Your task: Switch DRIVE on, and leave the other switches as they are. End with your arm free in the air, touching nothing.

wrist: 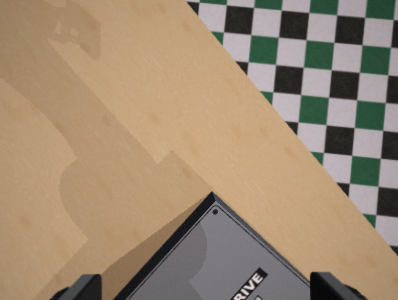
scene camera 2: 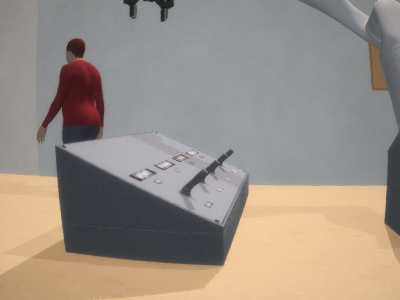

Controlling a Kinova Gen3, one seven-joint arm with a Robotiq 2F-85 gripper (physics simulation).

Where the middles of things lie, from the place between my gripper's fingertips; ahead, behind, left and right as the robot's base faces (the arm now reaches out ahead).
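If you picture the sloped grey console (scene camera 2: 123, 197), my hand is 20 cm to the right of it and 17 cm past it, and it's 41 cm above the console.
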